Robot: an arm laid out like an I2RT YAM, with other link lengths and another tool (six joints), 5 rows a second.
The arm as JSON. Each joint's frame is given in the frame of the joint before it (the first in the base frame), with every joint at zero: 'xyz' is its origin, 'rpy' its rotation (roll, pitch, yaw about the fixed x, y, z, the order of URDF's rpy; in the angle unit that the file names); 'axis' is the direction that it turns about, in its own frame. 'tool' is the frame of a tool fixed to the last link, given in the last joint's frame.
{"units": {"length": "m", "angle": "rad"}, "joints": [
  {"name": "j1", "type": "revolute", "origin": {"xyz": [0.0, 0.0, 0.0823], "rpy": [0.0, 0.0, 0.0]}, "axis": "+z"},
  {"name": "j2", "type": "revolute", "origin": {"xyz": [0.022, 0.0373, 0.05], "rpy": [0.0, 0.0, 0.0]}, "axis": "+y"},
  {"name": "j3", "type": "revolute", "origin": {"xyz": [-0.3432, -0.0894, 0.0], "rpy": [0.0, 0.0, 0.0]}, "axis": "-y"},
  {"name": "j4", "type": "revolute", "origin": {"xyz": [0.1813, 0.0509, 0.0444], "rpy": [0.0, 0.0, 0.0]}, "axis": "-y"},
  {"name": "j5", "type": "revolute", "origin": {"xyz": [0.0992, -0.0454, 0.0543], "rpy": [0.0, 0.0, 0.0]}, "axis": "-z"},
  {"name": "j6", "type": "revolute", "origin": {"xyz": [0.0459, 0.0, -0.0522], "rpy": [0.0, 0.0, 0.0]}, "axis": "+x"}
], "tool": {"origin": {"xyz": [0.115, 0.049, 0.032], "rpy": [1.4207, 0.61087, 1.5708]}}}
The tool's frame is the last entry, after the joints.
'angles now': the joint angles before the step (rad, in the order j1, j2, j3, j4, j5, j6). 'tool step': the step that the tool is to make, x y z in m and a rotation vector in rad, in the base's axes. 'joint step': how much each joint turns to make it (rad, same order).
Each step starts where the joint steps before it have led.
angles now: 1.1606 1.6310 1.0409 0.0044 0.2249 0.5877
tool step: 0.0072 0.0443 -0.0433 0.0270 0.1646 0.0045
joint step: 0.0070 0.1712 0.0466 0.0600 -0.0919 0.1354
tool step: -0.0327 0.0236 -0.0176 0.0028 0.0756 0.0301
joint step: 0.0858 0.0405 -0.0008 0.0051 -0.0008 0.0916
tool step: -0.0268 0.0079 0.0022 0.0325 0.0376 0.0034
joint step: 0.0706 -0.0111 -0.0248 0.0232 0.0237 0.0782
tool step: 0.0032 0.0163 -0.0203 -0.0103 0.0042 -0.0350
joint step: 0.0174 0.0742 0.0129 0.0442 0.0395 0.0350
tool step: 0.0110 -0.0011 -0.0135 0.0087 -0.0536 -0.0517
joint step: -0.0001 0.0384 -0.0661 0.1267 0.0717 -0.0065
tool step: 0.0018 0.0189 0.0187 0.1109 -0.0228 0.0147
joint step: 0.0001 0.0343 0.0031 0.1460 -0.0137 -0.0061
